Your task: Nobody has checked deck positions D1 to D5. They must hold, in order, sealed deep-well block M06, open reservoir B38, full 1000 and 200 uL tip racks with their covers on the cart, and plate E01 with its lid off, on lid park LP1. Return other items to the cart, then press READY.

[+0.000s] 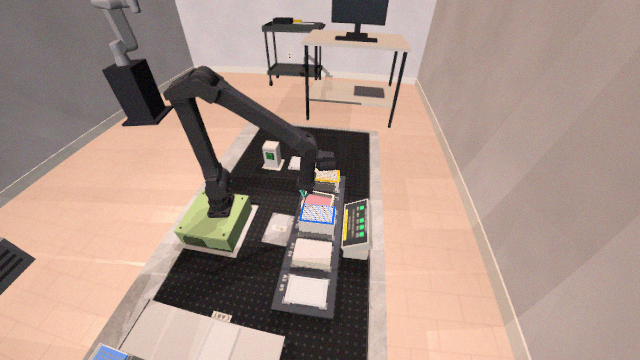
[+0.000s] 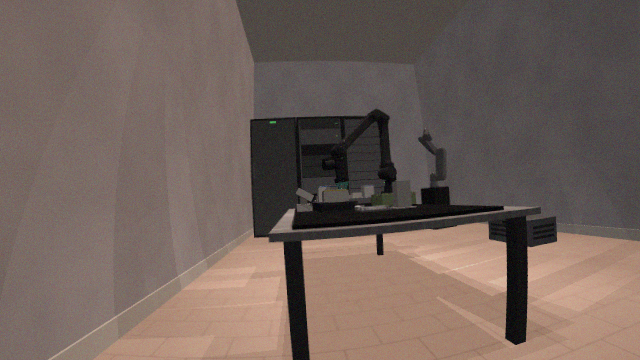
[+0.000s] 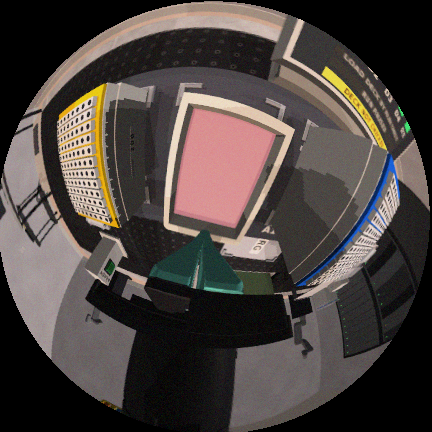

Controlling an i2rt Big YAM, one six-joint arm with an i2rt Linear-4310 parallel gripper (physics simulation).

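Pixels of known places: gripper, fingertip midpoint: point(image 1: 304, 197) point(image 3: 203, 234); arm's base, link origin: point(image 1: 222, 206) point(image 2: 391, 193).
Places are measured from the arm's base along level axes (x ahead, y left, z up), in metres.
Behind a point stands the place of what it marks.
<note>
My gripper point(image 1: 303, 193) @(x 0.343, y 0.038, z 0.007 m) point(image 2: 342, 185) @(x 0.343, y 0.038, z 0.007 m) point(image 3: 203, 234) @(x 0.343, y 0.038, z 0.007 m) is shut and empty, its teal fingertips together at the near edge of the open pink-filled reservoir point(image 1: 320, 200) @(x 0.409, y 0.035, z -0.013 m) point(image 3: 222, 165) @(x 0.407, y 0.022, z -0.013 m); I cannot tell whether they touch. A yellow-rimmed tip rack point(image 1: 327, 176) @(x 0.443, y 0.131, z 0.037 m) point(image 3: 82, 160) @(x 0.438, y 0.127, z 0.036 m), uncovered, stands at the far end of the deck strip point(image 1: 300, 311) @(x 0.331, y -0.403, z -0.028 m). A blue-rimmed tip rack point(image 1: 317, 214) @(x 0.391, y -0.104, z 0.067 m) point(image 3: 335, 195) @(x 0.414, y -0.058, z 0.038 m), uncovered, stands on the reservoir's other side. Then come a white block point(image 1: 312, 253) @(x 0.371, y -0.229, z 0.014 m) and, at D5, a flat white plate point(image 1: 306, 291) @(x 0.350, y -0.347, z -0.014 m). The READY box point(image 1: 271, 155) @(x 0.172, y 0.319, z 0.014 m) point(image 3: 105, 260) @(x 0.192, y 0.321, z 0.000 m) has a green button. Item codes are unreadable.
The tilted status panel point(image 1: 356, 222) @(x 0.533, y -0.127, z 0.043 m) point(image 3: 350, 80) stands beside the deck; its yellow strip reads DECK NOT CHECKED. A flat whitish pad point(image 1: 279, 228) @(x 0.237, y -0.067, z -0.067 m) point(image 3: 252, 247) @(x 0.227, y -0.054, z -0.068 m) lies on the arm's side. The pale cart surface point(image 1: 200, 332) @(x 0.045, y -0.464, z -0.016 m) and a blue item point(image 1: 110, 352) @(x -0.129, y -0.538, z 0.078 m) are at the lower left.
</note>
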